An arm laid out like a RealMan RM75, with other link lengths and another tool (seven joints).
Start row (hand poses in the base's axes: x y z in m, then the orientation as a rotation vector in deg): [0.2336, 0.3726, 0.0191, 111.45, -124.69, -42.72]
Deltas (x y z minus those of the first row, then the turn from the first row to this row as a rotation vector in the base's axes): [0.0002, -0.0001, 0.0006, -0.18, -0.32, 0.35]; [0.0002, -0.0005, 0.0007, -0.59, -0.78, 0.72]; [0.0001, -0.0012, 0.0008, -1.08, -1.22, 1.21]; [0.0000, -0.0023, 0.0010, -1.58, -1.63, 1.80]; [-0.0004, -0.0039, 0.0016, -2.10, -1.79, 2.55]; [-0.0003, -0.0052, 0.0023, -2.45, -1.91, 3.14]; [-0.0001, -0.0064, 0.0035, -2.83, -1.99, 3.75]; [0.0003, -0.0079, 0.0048, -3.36, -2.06, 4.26]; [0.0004, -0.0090, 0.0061, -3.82, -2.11, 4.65]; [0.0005, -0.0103, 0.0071, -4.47, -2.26, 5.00]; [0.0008, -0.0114, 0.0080, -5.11, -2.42, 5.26]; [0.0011, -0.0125, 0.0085, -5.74, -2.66, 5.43]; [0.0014, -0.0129, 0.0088, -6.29, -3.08, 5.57]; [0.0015, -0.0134, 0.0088, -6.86, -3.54, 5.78]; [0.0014, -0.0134, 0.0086, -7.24, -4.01, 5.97]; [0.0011, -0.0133, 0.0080, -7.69, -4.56, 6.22]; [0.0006, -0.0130, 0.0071, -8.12, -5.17, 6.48]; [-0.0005, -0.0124, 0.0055, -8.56, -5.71, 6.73]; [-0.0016, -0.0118, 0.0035, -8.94, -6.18, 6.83]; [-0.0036, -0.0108, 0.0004, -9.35, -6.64, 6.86]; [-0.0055, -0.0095, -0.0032, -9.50, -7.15, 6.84]
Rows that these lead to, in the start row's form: [0.2338, 0.3725, 0.0197, 111.95, -124.47, -42.18]; [0.2338, 0.3721, 0.0198, 112.46, -124.28, -41.25]; [0.2337, 0.3714, 0.0199, 113.03, -123.94, -40.21]; [0.2336, 0.3703, 0.0201, 113.66, -123.46, -39.17]; [0.2332, 0.3687, 0.0207, 114.22, -122.66, -38.29]; [0.2333, 0.3674, 0.0214, 114.67, -122.02, -37.67]; [0.2335, 0.3662, 0.0226, 115.10, -121.34, -37.05]; [0.2339, 0.3647, 0.0239, 115.34, -120.75, -36.27]; [0.2340, 0.3636, 0.0252, 115.50, -120.30, -35.61]; [0.2341, 0.3623, 0.0262, 115.59, -119.93, -34.65]; [0.2344, 0.3612, 0.0271, 115.61, -119.67, -33.71]; [0.2347, 0.3601, 0.0276, 115.62, -119.55, -32.72]; [0.2350, 0.3597, 0.0279, 115.78, -119.55, -31.69]; [0.2351, 0.3592, 0.0279, 116.01, -119.50, -30.59]; [0.2350, 0.3592, 0.0277, 116.33, -119.48, -29.71]; [0.2347, 0.3593, 0.0271, 116.73, -119.42, -28.67]; [0.2342, 0.3596, 0.0262, 117.18, -119.37, -27.59]; [0.2331, 0.3602, 0.0246, 117.56, -119.30, -26.56]; [0.2320, 0.3608, 0.0226, 117.79, -119.37, -25.69]; [0.2300, 0.3618, 0.0195, 117.93, -119.51, -24.80]; [0.2281, 0.3631, 0.0159, 118.21, -119.76, -24.17]
